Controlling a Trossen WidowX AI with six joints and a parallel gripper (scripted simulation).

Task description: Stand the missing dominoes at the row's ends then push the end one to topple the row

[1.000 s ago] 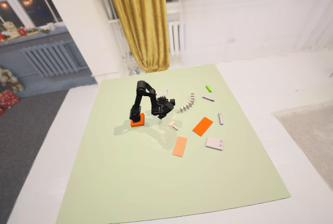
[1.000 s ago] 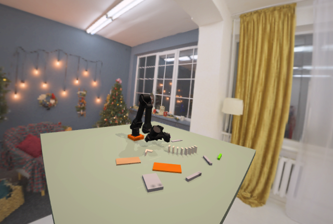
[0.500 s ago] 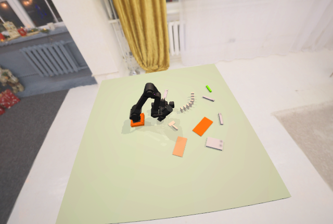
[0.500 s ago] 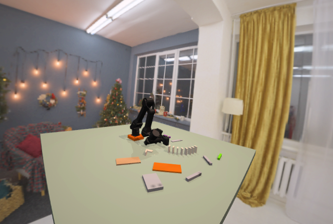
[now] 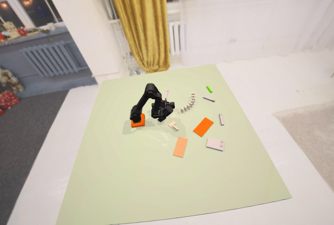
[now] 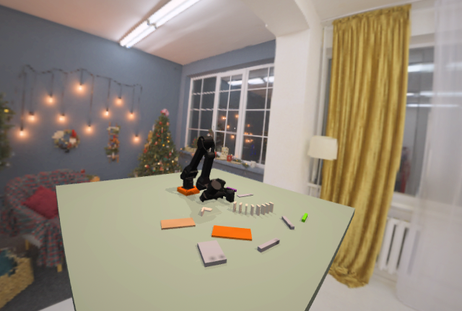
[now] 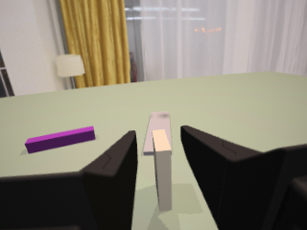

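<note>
My gripper tip is now 110 mm to the right of the purple stick, 90 mm past it and 40 mm above it. Round my gripper tip: green stick (430 mm ahead, 40 mm below, 30 mm to the left); then orange plate (340 mm to the right, 230 mm ahead, 40 mm below); then peach plate (440 mm to the right, 50 mm below, 20 mm ahead).
</note>
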